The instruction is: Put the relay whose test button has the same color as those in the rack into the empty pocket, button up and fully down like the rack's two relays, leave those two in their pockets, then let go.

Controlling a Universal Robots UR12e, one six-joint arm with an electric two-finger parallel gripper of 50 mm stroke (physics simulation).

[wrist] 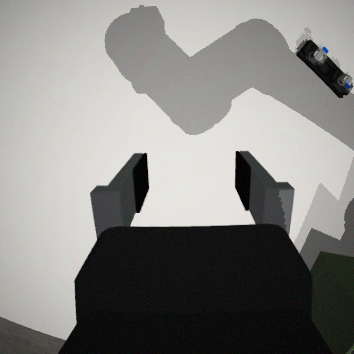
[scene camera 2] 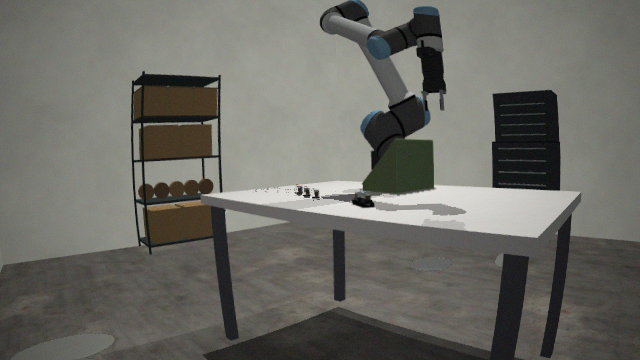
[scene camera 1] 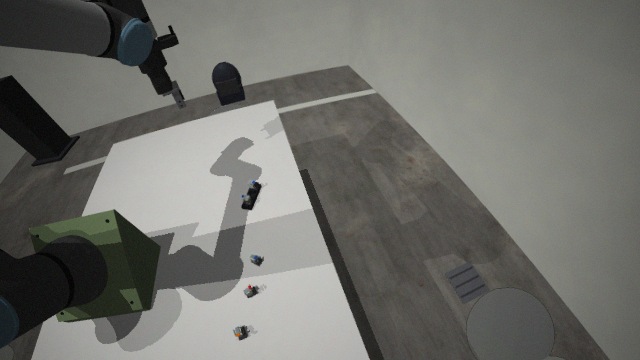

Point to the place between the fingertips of my gripper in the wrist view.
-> At 191,169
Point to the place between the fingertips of my gripper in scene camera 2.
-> At 434,110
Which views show my gripper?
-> The wrist view, scene camera 2 and scene camera 1: all of them.
